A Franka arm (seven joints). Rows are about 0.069 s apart.
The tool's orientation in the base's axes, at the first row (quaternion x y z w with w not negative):
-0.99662 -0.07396 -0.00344 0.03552
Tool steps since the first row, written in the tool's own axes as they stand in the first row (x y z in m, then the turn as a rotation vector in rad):
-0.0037 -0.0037 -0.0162 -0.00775 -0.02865 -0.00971
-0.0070 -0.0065 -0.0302 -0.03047 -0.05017 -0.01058
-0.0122 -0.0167 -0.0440 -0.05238 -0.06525 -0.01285
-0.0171 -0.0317 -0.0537 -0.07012 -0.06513 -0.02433
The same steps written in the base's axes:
-0.0042 0.0020 0.0164 -0.01191 0.02643 0.01161
-0.0079 0.0032 0.0305 -0.03756 0.04426 0.01371
-0.0146 0.0115 0.0449 -0.06146 0.05575 0.01677
-0.0217 0.0249 0.0556 -0.07901 0.05220 0.02800

